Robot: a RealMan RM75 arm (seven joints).
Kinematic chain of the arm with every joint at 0, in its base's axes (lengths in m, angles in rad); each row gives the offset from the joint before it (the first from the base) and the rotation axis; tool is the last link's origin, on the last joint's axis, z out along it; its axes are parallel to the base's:
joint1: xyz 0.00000 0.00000 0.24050 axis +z
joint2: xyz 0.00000 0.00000 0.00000 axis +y
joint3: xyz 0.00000 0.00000 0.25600 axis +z
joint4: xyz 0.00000 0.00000 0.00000 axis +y
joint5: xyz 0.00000 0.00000 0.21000 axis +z
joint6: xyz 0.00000 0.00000 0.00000 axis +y
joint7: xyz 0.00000 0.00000 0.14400 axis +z
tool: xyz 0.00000 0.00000 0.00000
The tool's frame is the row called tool.
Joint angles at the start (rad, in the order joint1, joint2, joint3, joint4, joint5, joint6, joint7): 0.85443, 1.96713, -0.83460, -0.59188, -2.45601, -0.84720, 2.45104
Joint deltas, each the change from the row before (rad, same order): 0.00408, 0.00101, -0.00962, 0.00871, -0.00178, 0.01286, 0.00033; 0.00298, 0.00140, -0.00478, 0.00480, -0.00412, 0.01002, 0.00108; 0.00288, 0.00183, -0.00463, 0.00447, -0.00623, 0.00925, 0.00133; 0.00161, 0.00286, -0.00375, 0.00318, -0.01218, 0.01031, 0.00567; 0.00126, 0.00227, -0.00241, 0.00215, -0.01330, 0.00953, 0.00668; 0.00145, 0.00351, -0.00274, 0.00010, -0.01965, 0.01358, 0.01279; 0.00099, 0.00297, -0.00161, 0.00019, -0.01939, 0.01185, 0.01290; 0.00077, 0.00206, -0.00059, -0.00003, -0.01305, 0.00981, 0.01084; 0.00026, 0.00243, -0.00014, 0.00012, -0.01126, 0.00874, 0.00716; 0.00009, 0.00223, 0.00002, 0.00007, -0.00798, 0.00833, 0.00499; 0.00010, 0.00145, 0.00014, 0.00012, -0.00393, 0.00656, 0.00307; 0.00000, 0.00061, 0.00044, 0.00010, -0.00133, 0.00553, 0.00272
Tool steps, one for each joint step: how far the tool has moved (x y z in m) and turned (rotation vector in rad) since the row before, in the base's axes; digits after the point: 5 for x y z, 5 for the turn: -0.00043, 0.00073, -0.00227, -0.00075, -0.00929, 0.00247; -0.00028, 0.00066, -0.00131, 0.00142, -0.00751, 0.00149; -0.00016, 0.00047, -0.00148, 0.00017, -0.00886, 0.00141; 0.00070, 0.00013, -0.00146, 0.00131, -0.01107, -0.00216; 0.00088, 0.00020, -0.00082, 0.00254, -0.01093, -0.00289; 0.00087, 0.00058, -0.00053, 0.00672, -0.01401, -0.00461; 0.00111, 0.00041, -0.00029, 0.00638, -0.01268, -0.00547; 0.00067, 0.00052, 0.00007, 0.00714, -0.00723, -0.00463; 0.00071, 0.00026, -0.00024, 0.00541, -0.00699, -0.00291; 0.00048, 0.00030, -0.00020, 0.00554, -0.00515, -0.00163; 0.00020, 0.00035, -0.00004, 0.00500, -0.00244, -0.00077; 0.00012, 0.00042, 0.00029, 0.00546, -0.00022, -0.00098
